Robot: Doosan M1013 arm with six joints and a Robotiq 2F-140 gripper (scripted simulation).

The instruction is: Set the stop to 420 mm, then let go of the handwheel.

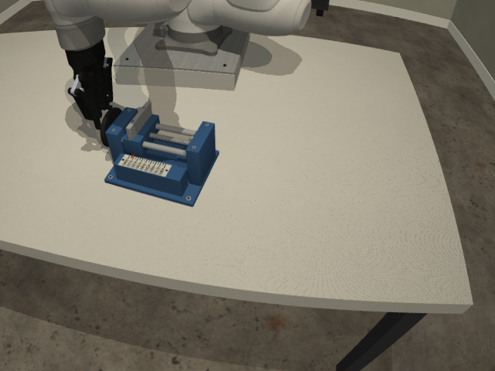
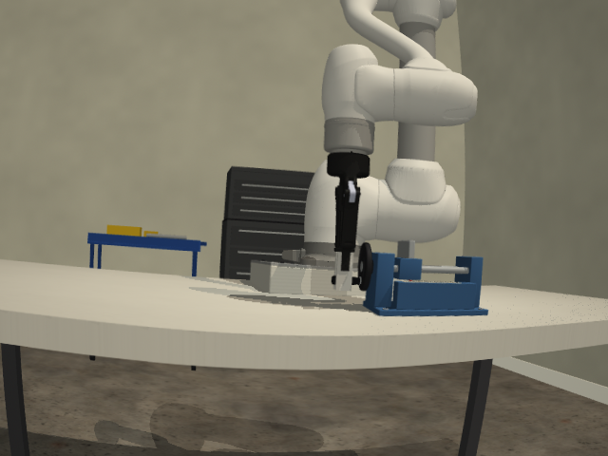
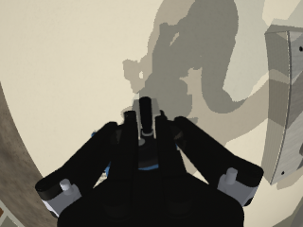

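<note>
The stop block lies 11 cm to the left of my hand, 3 cm ahead of it and 2 cm above it. The rest, counted from my hand: black handwheel (2 cm to the left, 1 cm below).
</note>
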